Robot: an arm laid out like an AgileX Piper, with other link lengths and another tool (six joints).
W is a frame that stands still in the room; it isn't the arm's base.
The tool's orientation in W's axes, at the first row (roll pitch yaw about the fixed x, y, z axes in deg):
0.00, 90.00, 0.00
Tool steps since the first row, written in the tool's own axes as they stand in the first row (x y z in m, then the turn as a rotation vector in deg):
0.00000, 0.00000, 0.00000, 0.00, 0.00, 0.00
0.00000, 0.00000, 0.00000, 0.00, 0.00, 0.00
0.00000, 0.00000, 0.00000, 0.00, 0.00, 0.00
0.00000, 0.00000, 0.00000, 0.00, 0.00, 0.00
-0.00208, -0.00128, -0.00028, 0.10, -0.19, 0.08
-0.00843, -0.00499, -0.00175, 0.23, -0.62, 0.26
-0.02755, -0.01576, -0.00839, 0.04, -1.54, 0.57
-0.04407, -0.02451, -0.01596, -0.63, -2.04, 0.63
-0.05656, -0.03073, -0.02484, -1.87, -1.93, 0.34
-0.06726, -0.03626, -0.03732, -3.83, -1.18, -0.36
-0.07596, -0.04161, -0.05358, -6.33, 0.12, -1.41
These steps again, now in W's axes. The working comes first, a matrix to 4 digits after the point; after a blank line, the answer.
The tool's axes in the first row as the columns of a matrix, in W's axes (used below as rounded here):
0.0000, 0.0000, 1.0000
0.0000, 1.0000, 0.0000
-1.0000, 0.0000, 0.0000

0.00000, 0.00000, 0.00000, 0.00, 0.00, 0.00
0.00000, 0.00000, 0.00000, 0.00, 0.00, 0.00
0.00000, 0.00000, 0.00000, 0.00, 0.00, 0.00
0.00000, 0.00000, 0.00000, 0.00, 0.00, 0.00
-0.00028, -0.00128, 0.00208, 0.08, -0.19, -0.10
-0.00175, -0.00499, 0.00843, 0.26, -0.62, -0.23
-0.00839, -0.01576, 0.02755, 0.57, -1.54, -0.04
-0.01596, -0.02451, 0.04407, 0.63, -2.04, 0.63
-0.02484, -0.03073, 0.05656, 0.34, -1.93, 1.87
-0.03732, -0.03626, 0.06726, -0.36, -1.18, 3.83
-0.05358, -0.04161, 0.07596, -1.41, 0.12, 6.33

